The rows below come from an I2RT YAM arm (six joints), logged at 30 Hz.
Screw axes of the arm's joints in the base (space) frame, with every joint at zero. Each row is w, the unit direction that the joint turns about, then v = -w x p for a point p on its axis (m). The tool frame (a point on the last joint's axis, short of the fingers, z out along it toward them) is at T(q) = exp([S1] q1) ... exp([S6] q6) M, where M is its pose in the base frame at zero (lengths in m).
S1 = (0, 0, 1, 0, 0, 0)
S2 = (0, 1, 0, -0.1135, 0, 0.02)
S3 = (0, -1, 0, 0.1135, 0, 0.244)
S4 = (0, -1, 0, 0.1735, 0, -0.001)
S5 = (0, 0, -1, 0, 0.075, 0)
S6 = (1, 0, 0, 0, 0.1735, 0)
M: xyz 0.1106 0 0.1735 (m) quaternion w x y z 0.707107 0 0.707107 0
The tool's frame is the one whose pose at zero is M.
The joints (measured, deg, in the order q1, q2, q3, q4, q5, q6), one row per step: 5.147 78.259 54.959 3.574 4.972 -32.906; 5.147 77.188 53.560 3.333 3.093 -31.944; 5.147 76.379 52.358 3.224 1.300 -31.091; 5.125 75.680 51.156 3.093 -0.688 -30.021; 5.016 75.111 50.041 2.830 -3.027 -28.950; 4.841 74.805 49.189 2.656 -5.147 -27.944; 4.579 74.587 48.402 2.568 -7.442 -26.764; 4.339 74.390 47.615 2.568 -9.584 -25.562; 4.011 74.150 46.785 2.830 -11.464 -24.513; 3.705 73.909 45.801 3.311 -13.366 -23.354
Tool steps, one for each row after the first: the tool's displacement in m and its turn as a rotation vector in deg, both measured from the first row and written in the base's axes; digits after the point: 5 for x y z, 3 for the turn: -0.00544 0.00068 -0.00352 1.493 0.638 1.437; -0.00975 0.00141 -0.00699 2.873 1.234 2.817; -0.01380 0.00217 -0.01108 4.528 2.009 4.262; -0.01748 0.00272 -0.01552 6.318 3.013 5.918; -0.01995 0.00291 -0.01947 7.996 3.942 7.306; -0.02207 0.00279 -0.02328 9.922 4.863 8.689; -0.02413 0.00271 -0.02700 11.828 5.744 9.927; -0.02616 0.00203 -0.03031 13.507 6.341 10.905; -0.02838 0.00148 -0.03414 15.296 6.916 11.881
